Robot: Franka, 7 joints.
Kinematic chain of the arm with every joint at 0, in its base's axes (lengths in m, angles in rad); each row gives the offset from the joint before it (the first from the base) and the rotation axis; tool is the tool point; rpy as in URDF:
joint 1: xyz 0 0 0.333 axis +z
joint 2: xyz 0 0 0 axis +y
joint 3: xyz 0 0 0.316 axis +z
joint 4: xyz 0.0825 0 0 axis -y
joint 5: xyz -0.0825 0 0.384 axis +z
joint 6: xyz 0 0 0 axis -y
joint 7: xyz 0.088 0 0 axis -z
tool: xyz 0 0 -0.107 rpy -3.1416 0 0
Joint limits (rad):
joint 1: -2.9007..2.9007
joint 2: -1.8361..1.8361
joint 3: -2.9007..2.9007
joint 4: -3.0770..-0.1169
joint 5: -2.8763..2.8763
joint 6: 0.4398..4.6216
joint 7: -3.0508..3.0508
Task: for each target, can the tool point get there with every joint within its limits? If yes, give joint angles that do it. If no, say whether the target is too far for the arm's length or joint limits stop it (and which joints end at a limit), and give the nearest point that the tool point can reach.
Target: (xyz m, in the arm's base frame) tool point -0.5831 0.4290 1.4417
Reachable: no: too far | nearest point -0.3778 0.2780 1.0513 | short by 0.466 m
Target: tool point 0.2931 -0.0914 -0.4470
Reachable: no: joint limits stop it (at a limit: joint 2) | nearest point 0.2899 -0.0904 -0.3604 | short by 0.087 m
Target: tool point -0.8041 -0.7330 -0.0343
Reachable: no: too far | nearest point -0.6007 -0.5476 0.0586 | short by 0.290 m
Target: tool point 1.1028 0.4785 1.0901
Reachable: no: too far | nearest point 0.6659 0.2889 0.7902 | short by 0.563 m
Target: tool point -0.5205 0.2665 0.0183
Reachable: yes | joints 2.3392 1.3674 0.2273 -1.1033 -2.4309 3.8876 0.1988
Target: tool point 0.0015 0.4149 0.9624
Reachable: yes | joints 0.1809 0.3292 1.8021 -1.3337 -0.2547 3.8615 1.4306
